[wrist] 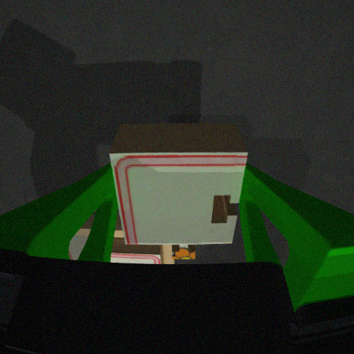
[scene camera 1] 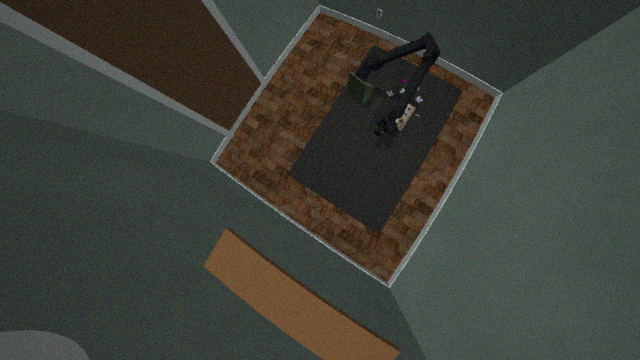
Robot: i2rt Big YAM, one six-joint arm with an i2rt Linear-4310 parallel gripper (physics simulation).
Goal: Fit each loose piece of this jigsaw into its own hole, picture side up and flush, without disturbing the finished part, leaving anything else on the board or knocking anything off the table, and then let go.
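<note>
My gripper (wrist: 178,174) (scene camera 1: 378,131) has its green fingers shut on a jigsaw piece (wrist: 170,200). The piece is pale with a double red line round one corner, has a brown side and a notch on the right, and its picture side faces the wrist camera. A tab with an orange print (wrist: 184,253) shows at its lower edge. The jigsaw board (scene camera 1: 406,117) (wrist: 167,254) lies by the gripper, and its pale wooden edge and a red-lined part show low in the wrist view. The gripper and arm hide some of the board in the scene view.
Small pale loose pieces (scene camera 1: 419,99) (scene camera 1: 390,93) (scene camera 1: 402,90) lie near the board, with a magenta object (scene camera 1: 403,80) beyond them. A small bluish-grey item (scene camera 1: 417,115) lies beside the board. A green upright panel (scene camera 1: 360,90) stands near the arm's base on the dark table top (scene camera 1: 350,165).
</note>
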